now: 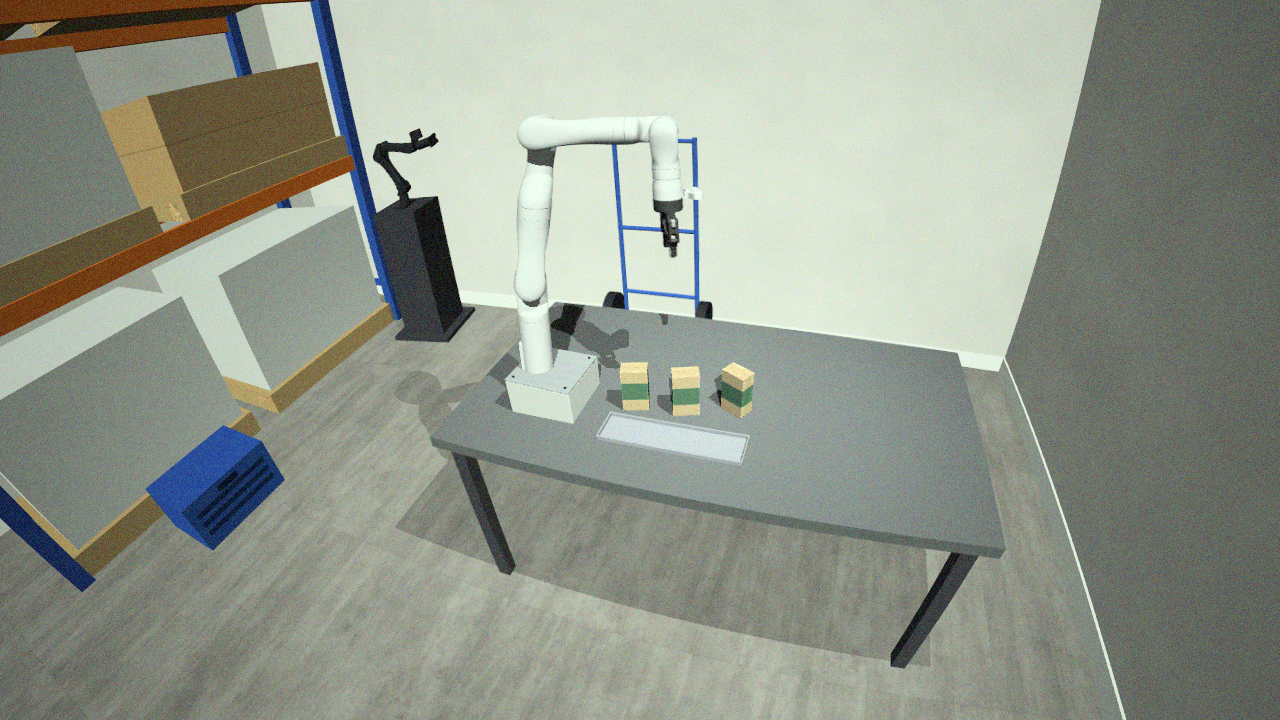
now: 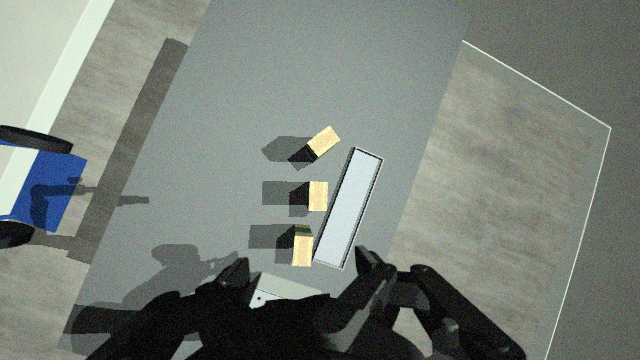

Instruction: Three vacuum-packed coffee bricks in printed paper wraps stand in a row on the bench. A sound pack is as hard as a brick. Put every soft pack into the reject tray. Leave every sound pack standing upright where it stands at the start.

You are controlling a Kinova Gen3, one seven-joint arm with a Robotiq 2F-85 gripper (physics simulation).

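Where they show: gripper, fingertip midpoint: (image 1: 670, 252) (image 2: 303, 263); arm's base at its link origin: (image 1: 539, 365).
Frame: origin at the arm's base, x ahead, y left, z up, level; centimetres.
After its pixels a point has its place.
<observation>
Three tan coffee packs with green bands stand upright in a row on the bench. The left pack (image 1: 634, 386) @(x 30.5, y -4.0, z -2.7 cm) (image 2: 302, 251) @(x 30.1, y -1.6, z 2.4 cm) is nearest the robot base. The middle pack (image 1: 685, 391) @(x 45.5, y -5.1, z -2.7 cm) (image 2: 318, 196) @(x 45.3, y -2.6, z 2.4 cm) stands beside it, apart. The right pack (image 1: 737, 390) @(x 60.4, y -4.0, z -2.1 cm) (image 2: 324, 141) @(x 60.2, y -1.0, z 2.4 cm) is turned at an angle to the others. The pale reject tray (image 1: 673, 437) @(x 43.2, y -15.3, z -11.4 cm) (image 2: 348, 208) @(x 42.7, y -15.9, z -11.4 cm) lies in front of the row and holds no pack. My gripper (image 1: 673, 253) @(x 41.4, y 2.3, z 36.9 cm) (image 2: 303, 263) @(x 41.4, y 2.3, z 36.9 cm) is open and empty, high above the bench and well clear of the packs. Which packs are soft cannot be told by sight.
The white robot base (image 1: 552, 385) @(x 7.4, y -9.5, z 0.0 cm) (image 2: 280, 290) @(x 15.2, y 1.6, z -4.3 cm) sits on the grey bench (image 1: 850, 429) @(x 94.6, y -7.6, z -11.7 cm) (image 2: 240, 90) @(x 73.7, y 28.6, z -11.7 cm), left of the packs. A blue hand truck (image 1: 623, 259) (image 2: 52, 187) stands behind the bench. A blue-posted shelf rack (image 1: 344, 125) and a black pedestal (image 1: 420, 268) are at the left.
</observation>
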